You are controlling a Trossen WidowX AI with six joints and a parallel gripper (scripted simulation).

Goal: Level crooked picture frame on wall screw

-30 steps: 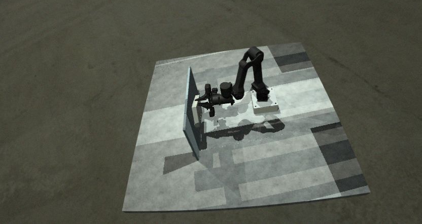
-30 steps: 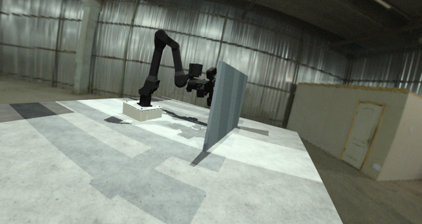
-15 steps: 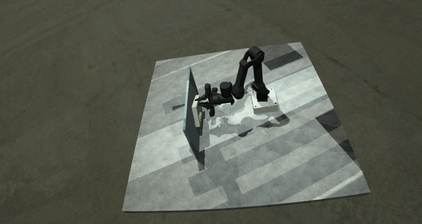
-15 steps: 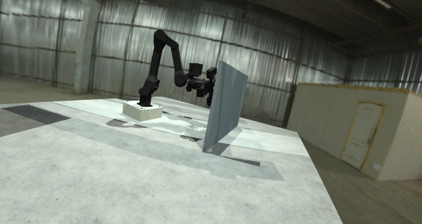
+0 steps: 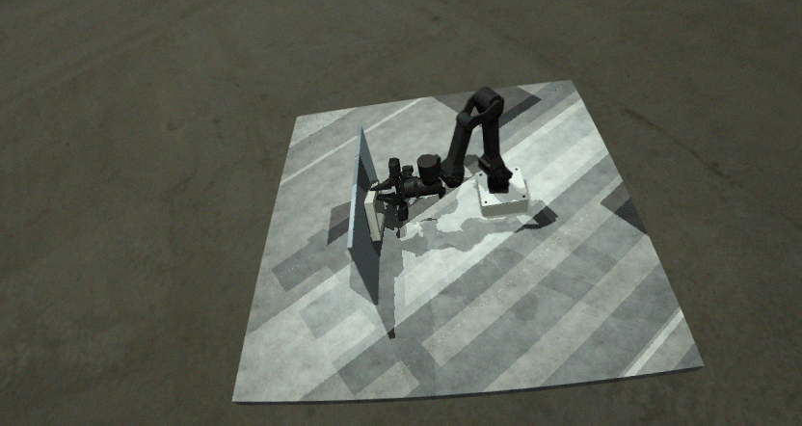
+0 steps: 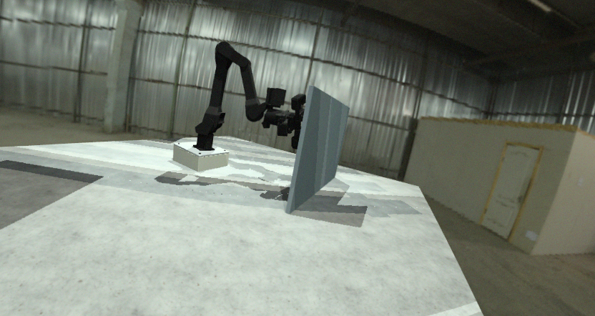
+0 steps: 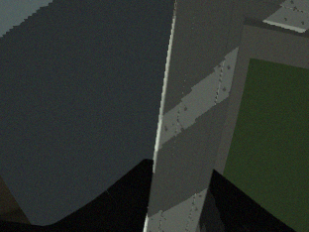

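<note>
Right now my gripper tip is 2 cm to the right of the picture frame and 5 cm above it. From my gripper tip the other things lie so: grey-blue wall panel: 1 cm ahead, 3 cm to the left, 6 cm below.
</note>
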